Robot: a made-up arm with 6 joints. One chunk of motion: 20 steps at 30 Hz.
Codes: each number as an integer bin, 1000 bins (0 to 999) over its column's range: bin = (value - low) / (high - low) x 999, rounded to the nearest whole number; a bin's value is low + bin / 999 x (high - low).
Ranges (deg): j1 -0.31..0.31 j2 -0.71..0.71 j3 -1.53..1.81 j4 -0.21..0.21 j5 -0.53..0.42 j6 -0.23..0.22
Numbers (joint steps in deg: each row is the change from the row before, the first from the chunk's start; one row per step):
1: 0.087 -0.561 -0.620 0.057 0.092 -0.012
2: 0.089 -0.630 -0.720 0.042 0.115 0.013
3: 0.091 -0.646 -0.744 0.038 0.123 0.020
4: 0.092 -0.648 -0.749 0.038 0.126 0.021
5: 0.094 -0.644 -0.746 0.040 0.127 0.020
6: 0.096 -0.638 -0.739 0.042 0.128 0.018
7: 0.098 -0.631 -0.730 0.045 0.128 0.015
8: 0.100 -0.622 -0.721 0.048 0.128 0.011
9: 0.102 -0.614 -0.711 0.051 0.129 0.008
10: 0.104 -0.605 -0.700 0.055 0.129 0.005
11: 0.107 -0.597 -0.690 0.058 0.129 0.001
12: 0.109 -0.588 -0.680 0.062 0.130 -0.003
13: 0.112 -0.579 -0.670 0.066 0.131 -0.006
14: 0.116 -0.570 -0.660 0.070 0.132 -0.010
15: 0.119 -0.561 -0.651 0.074 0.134 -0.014
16: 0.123 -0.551 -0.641 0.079 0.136 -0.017
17: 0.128 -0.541 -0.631 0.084 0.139 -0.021
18: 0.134 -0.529 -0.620 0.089 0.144 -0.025
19: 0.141 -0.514 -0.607 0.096 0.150 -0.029
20: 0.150 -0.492 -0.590 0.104 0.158 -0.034
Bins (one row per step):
1: 640 105 272 635 654 484
2: 643 56 242 599 678 539
3: 646 45 235 590 687 555
4: 648 44 234 590 690 557
5: 651 46 234 595 691 555
6: 654 51 237 599 692 551
7: 657 56 239 607 692 544
8: 661 62 242 614 692 535
9: 664 68 245 621 693 528
10: 667 74 248 630 693 522
11: 672 79 251 637 693 513
12: 675 86 254 647 694 504
13: 680 92 257 656 695 497
14: 686 98 260 666 696 488
15: 691 105 263 676 698 480
16: 698 112 266 687 700 473
17: 706 119 269 699 704 464
18: 715 127 272 711 709 455
19: 727 138 276 728 715 446
20: 741 153 281 747 723 435

